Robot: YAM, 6 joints.
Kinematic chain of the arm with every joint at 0, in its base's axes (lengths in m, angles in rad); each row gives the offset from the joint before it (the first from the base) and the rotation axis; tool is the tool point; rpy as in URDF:
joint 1: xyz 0 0 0.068 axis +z
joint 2: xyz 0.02 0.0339 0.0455 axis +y
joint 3: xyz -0.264 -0.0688 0 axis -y
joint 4: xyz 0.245 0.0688 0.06 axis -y
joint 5: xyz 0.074 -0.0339 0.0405 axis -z
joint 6: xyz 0.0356 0 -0.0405 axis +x
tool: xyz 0 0 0 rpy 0 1.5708 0
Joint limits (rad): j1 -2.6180..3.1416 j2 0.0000..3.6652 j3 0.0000..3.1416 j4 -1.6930..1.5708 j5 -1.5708..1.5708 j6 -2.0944..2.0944
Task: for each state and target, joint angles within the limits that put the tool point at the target. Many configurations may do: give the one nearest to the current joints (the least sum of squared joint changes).
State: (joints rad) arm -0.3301 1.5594 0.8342 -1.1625 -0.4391 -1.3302
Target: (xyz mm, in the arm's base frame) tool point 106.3 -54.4 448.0
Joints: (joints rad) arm -0.5869 0.8854 1.4597 -1.0968 -0.3910 -1.3302
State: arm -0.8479 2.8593 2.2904 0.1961 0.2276 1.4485
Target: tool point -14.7 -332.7 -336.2
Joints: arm -1.5840 3.5157 1.9352 0.0977 0.2936 1.4485
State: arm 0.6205 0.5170 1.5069 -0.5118 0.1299 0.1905
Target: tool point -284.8 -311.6 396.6
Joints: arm 0.8157 0.0000 2.1395 -0.6090 0.1744 0.1905
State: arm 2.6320 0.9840 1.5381 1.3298 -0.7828 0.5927
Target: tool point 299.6 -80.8 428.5
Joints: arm 2.9631 0.1189 1.3490 1.5708 -0.8321 0.5927
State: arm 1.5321 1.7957 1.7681 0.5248 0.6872 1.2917
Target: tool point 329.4 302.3 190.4
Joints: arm 0.7972 2.0183 1.2587 0.3922 0.7568 1.2917
